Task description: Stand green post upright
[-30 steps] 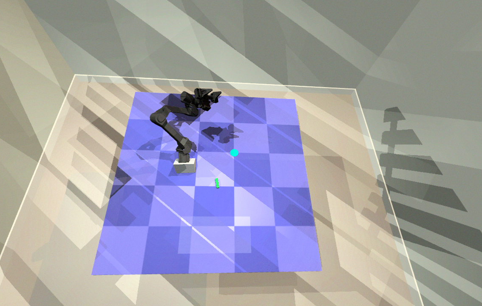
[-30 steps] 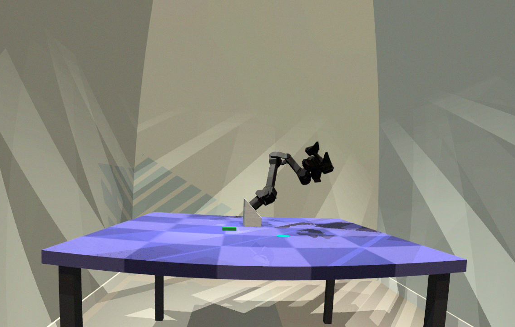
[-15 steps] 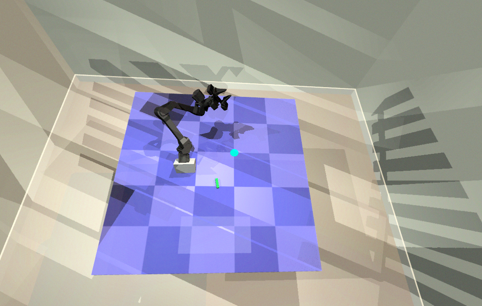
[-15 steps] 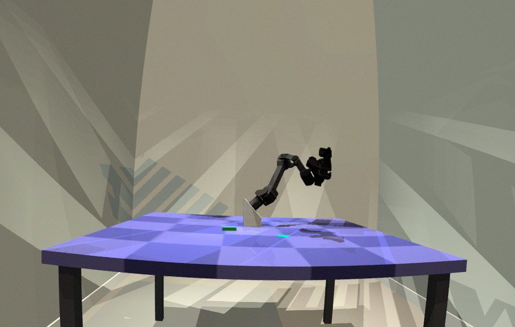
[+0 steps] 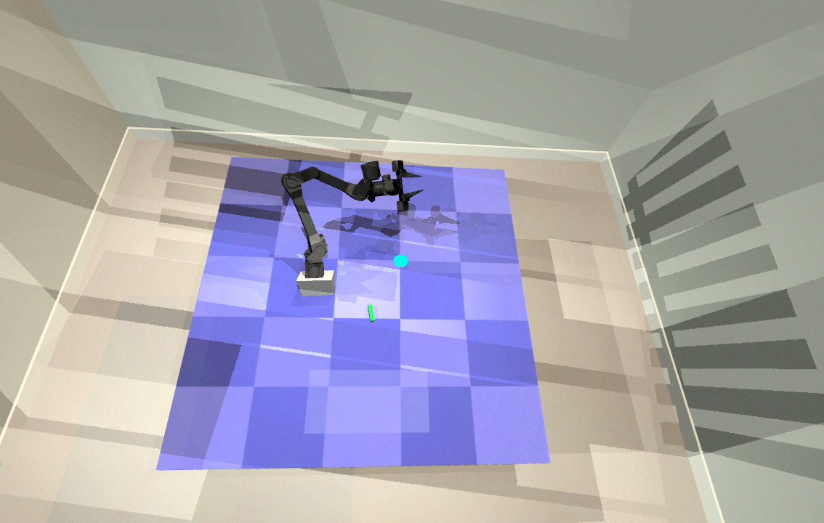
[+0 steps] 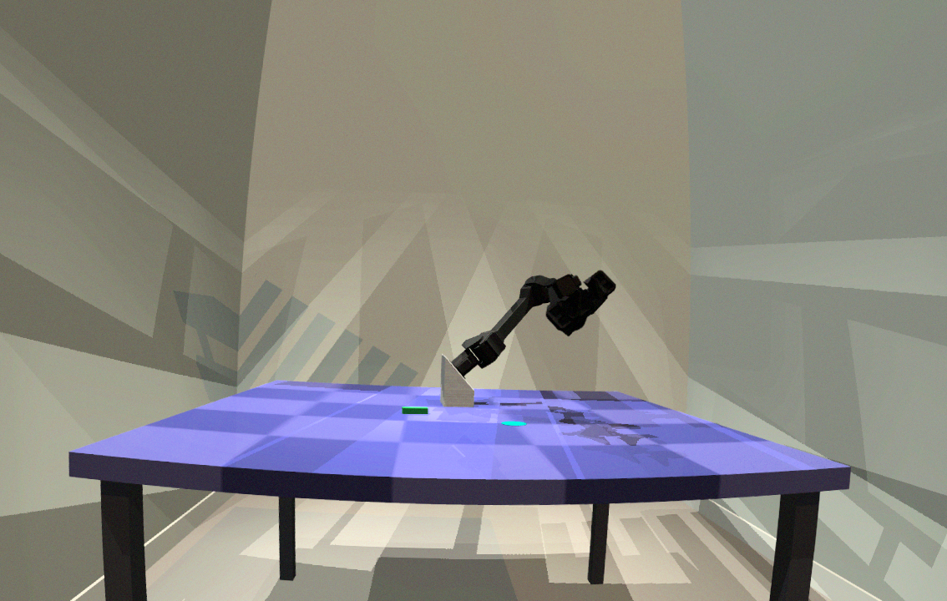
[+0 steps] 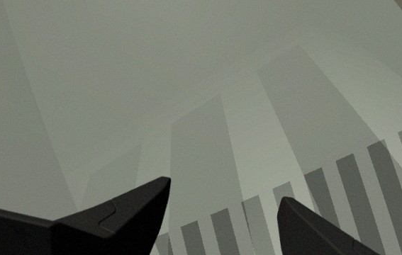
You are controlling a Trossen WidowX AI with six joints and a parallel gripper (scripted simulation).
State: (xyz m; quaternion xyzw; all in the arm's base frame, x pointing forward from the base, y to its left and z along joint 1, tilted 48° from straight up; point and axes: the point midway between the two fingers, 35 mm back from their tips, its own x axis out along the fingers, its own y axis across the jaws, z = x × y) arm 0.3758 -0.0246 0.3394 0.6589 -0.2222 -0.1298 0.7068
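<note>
Now: the green post 220 mm behind my gripper tip, 360 mm to the right of it and 330 mm below it. From my gripper tip the other things lie so: cyan circle 80 mm behind, 140 mm to the right, 330 mm below.
</note>
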